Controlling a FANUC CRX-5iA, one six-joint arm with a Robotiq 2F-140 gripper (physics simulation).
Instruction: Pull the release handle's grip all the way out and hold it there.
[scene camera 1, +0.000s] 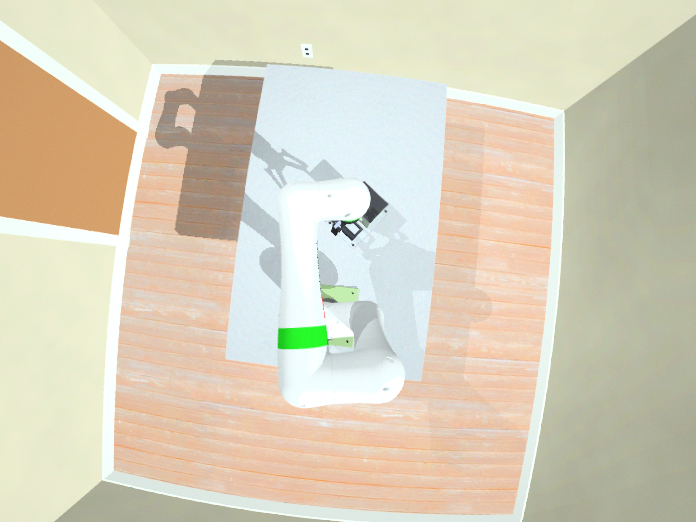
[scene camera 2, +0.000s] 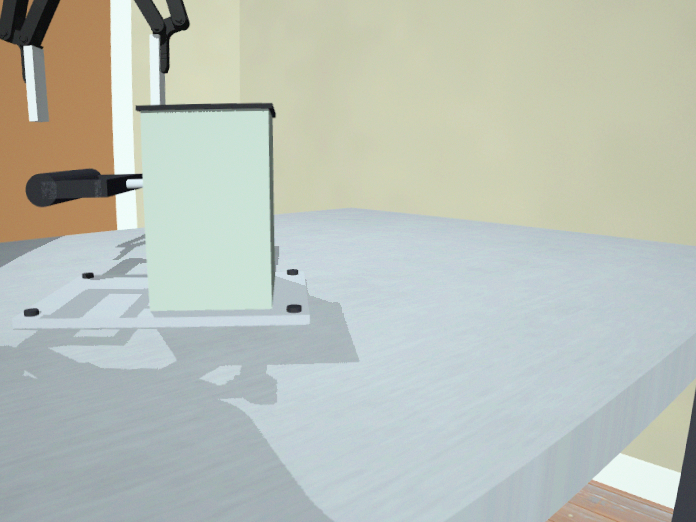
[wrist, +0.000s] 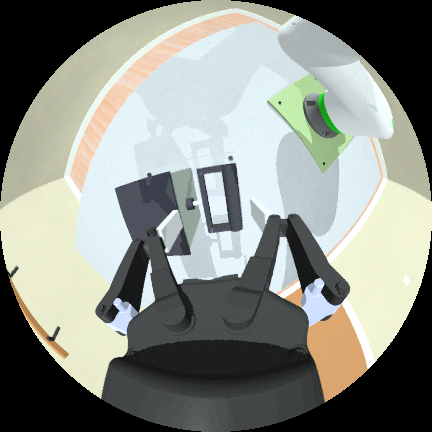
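Note:
The release handle, a black rectangular frame with a thick round grip bar (scene camera 2: 43, 189) (wrist: 233, 197), stands out sideways from a pale green box (scene camera 2: 208, 207) (wrist: 186, 187) with a dark lid (scene camera 1: 375, 203) (wrist: 145, 200). A short white rod (scene camera 2: 134, 183) (wrist: 196, 203) joins the handle to the box. My gripper (scene camera 2: 97, 112) (wrist: 214, 212) is open and empty, its fingers pointing down above the handle. In the wrist view, one pale fingertip overlaps the box side and the other lies beyond the grip bar. In scene camera 2, one fingertip's lower end is hidden behind the box.
The box stands on a pale base plate (scene camera 2: 224, 321) with dark bolts, on a light grey table (scene camera 1: 359, 112) (scene camera 2: 477, 314). My white arm (scene camera 1: 300, 252) (wrist: 350, 95) reaches over the table from its green mounting plate (scene camera 1: 341, 292) (wrist: 295, 100). Walls surround the table area.

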